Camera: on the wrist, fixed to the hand. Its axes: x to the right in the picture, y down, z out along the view.
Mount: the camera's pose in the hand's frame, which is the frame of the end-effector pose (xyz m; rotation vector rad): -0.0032 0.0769 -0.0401 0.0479 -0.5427 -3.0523
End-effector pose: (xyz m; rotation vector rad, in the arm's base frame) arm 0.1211 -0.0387 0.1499 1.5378 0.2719 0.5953
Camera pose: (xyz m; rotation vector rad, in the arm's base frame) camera 0.0829 -0.0117 0.2230 -0.1289 1.5006 -2.0761
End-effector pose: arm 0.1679 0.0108 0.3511 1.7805 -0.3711 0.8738
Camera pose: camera 0.1025 0.0173 0.4078 0.6291 1.6825 -1.6851
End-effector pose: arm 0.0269 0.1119 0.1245 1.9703 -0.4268 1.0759
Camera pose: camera -0.0441 0.0976 0.1724 0.6733 1.7868 -1.3598
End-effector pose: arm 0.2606 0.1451 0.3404 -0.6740 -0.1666 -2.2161
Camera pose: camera 0.3021 0.0823 0.2972 0.1841 0.7273 0.7604
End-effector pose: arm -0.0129 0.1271 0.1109 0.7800 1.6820 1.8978
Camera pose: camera -0.0372 0.0865 0.1836 -1.0208 0.5634 -0.6093
